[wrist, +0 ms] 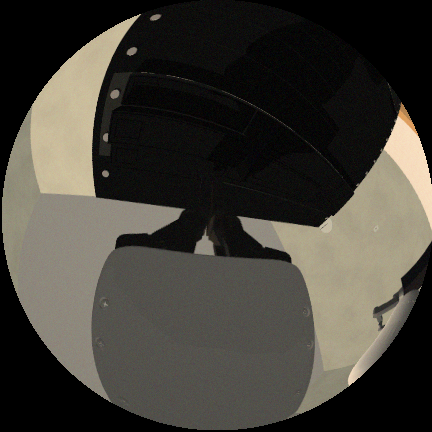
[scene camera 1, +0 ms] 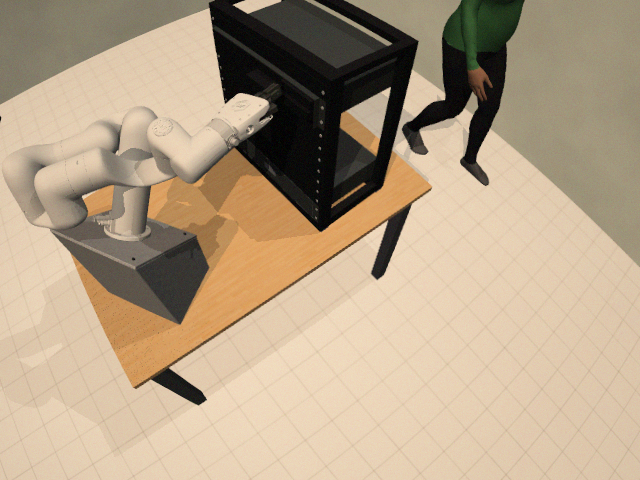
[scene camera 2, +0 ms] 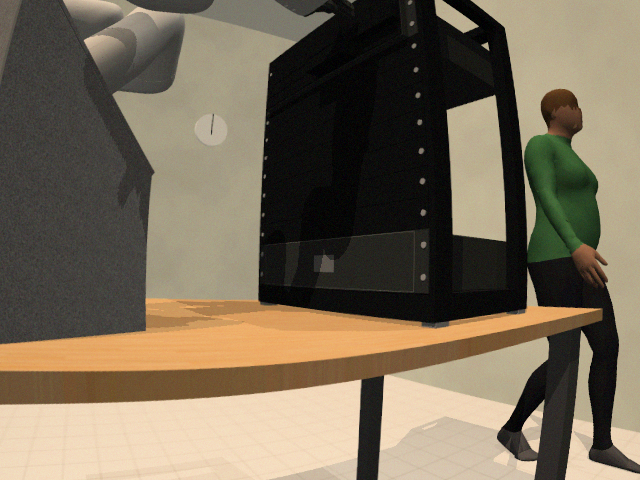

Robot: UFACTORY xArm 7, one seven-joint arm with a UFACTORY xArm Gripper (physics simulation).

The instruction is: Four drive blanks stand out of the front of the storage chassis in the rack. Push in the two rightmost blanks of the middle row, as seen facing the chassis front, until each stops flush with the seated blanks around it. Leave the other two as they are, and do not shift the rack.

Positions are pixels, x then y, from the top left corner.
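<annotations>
I can see a black rack in scene camera 2 [356,203], and the wrist view and scene camera 1 show it too. On this rack, [wrist: 154,135] and [scene camera 1: 296,108] are the same spot.
</annotations>
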